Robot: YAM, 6 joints.
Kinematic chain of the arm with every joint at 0, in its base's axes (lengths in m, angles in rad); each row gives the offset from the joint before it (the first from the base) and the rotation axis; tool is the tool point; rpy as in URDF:
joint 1: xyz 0 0 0.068 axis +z
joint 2: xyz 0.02 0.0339 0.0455 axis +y
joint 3: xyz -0.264 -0.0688 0 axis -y
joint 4: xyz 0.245 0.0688 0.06 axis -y
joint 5: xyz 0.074 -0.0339 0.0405 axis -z
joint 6: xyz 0.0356 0 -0.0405 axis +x
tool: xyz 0 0 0 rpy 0 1.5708 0
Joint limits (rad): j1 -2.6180..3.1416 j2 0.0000..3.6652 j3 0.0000..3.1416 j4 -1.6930..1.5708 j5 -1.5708..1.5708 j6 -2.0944..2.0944
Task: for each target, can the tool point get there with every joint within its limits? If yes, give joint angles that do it. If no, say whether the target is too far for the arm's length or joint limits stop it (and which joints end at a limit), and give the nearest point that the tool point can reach.
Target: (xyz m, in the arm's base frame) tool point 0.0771 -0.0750 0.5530
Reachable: yes | joints -0.4619 1.1608 2.0589 -1.2663 1.1714 0.7838
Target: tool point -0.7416 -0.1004 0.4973
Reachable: no: too far | nearest point -0.5699 -0.0144 0.4060 | short by 0.213 m
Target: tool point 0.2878 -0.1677 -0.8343
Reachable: no: too far | nearest point 0.2470 -0.1439 -0.3784 | short by 0.458 m
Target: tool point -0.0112 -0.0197 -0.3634
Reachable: no: joint limits stop it (at a limit: joint 2) | nearest point -0.0249 -0.0438 -0.3212 | short by 0.050 m
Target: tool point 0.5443 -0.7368 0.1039
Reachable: no: too far | nearest point 0.3837 -0.5194 0.1068 | short by 0.270 m
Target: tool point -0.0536 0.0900 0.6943
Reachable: yes | joints -0.8974 1.3528 2.6330 1.1314 -0.4109 0.5251
